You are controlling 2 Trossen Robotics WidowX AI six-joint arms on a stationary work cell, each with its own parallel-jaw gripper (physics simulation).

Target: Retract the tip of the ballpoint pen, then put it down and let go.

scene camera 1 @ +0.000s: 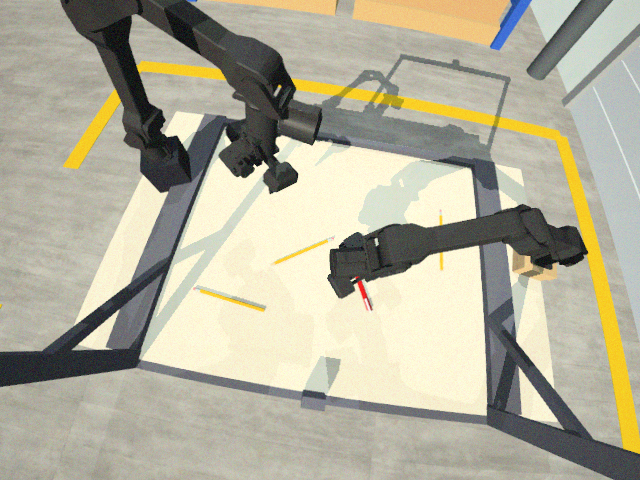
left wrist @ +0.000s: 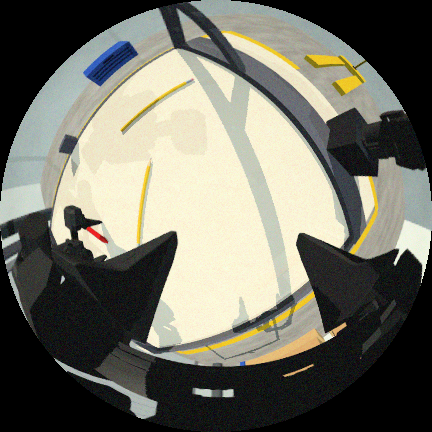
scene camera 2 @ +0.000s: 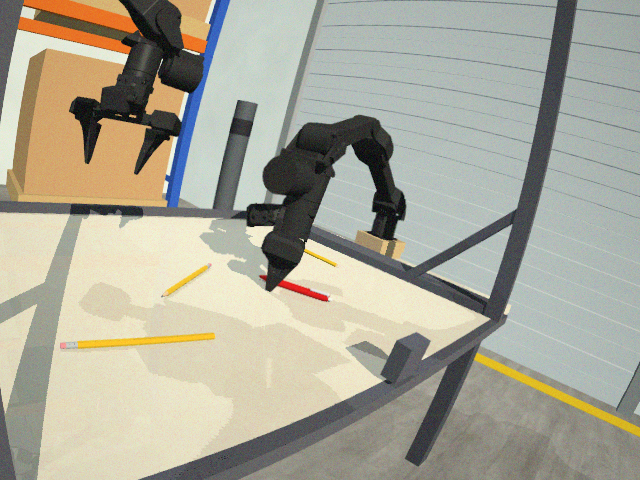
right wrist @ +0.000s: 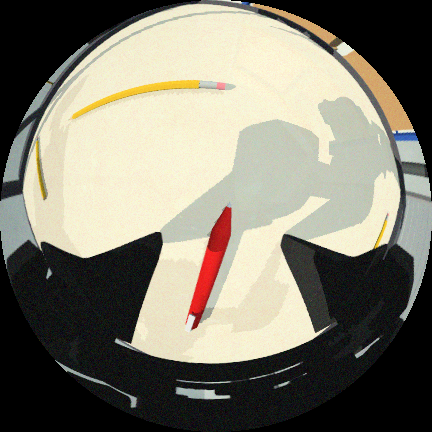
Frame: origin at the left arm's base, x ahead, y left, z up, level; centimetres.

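Where they show: left gripper, fingertip midpoint: (scene camera 1: 260, 179) (left wrist: 240, 238) (scene camera 2: 110, 169); right gripper, fingertip midpoint: (left wrist: 102, 238) (scene camera 2: 272, 282) (right wrist: 224, 240); left arm's base, origin of the base link: (scene camera 1: 159, 152) (left wrist: 368, 140); right arm's base, origin of the base link: (scene camera 1: 540, 256) (scene camera 2: 382, 236).
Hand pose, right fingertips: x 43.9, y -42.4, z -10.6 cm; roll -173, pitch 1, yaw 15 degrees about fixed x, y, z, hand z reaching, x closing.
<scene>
Things, the pixels of their top centre, and the offset from my right fingertips.
- red ballpoint pen, middle of its top: (right wrist: 202, 295) (scene camera 2: 295, 282) (scene camera 1: 362, 287) (left wrist: 89, 231) dz +1.6, dx -0.4, dy -4.1 cm
- yellow pencil, middle of its top: (right wrist: 114, 93) (scene camera 2: 188, 276) (left wrist: 139, 206) (scene camera 1: 301, 251) dz +0.8, dx -12.8, dy +9.3 cm
- second pencil, middle of its top: (scene camera 2: 141, 338) (left wrist: 153, 100) (scene camera 1: 228, 299) dz +0.7, dx -33.6, dy +1.7 cm
- third pencil, middle of its top: (scene camera 2: 306, 249) (scene camera 1: 441, 238) dz +0.7, dx +26.9, dy +3.1 cm
A red ballpoint pen (scene camera 1: 364, 296) (scene camera 2: 306, 290) (left wrist: 96, 234) (right wrist: 207, 275) lies flat on the table. Its dark red end has a small grey point in the right wrist view, and a white clip shows near its other end. My right gripper (scene camera 2: 269, 285) (right wrist: 224, 240) is open and empty, low over the pen. In the right wrist view the pen shows between the spread fingers, touching neither. In scene camera 1 the right arm hides the pen's upper end. My left gripper (scene camera 1: 260, 169) (scene camera 2: 112, 167) (left wrist: 240, 238) is open and empty, high above the far part of the table.
One yellow pencil (scene camera 1: 303, 250) (scene camera 2: 186, 280) (left wrist: 144, 200) (right wrist: 135, 91) lies mid-table. A second pencil (scene camera 1: 230, 299) (scene camera 2: 136, 341) (left wrist: 155, 102) lies lower left in scene camera 1. A third pencil (scene camera 1: 440, 261) (scene camera 2: 320, 257) lies under the right arm. Dark frame bars (scene camera 1: 310, 397) edge the table.
</scene>
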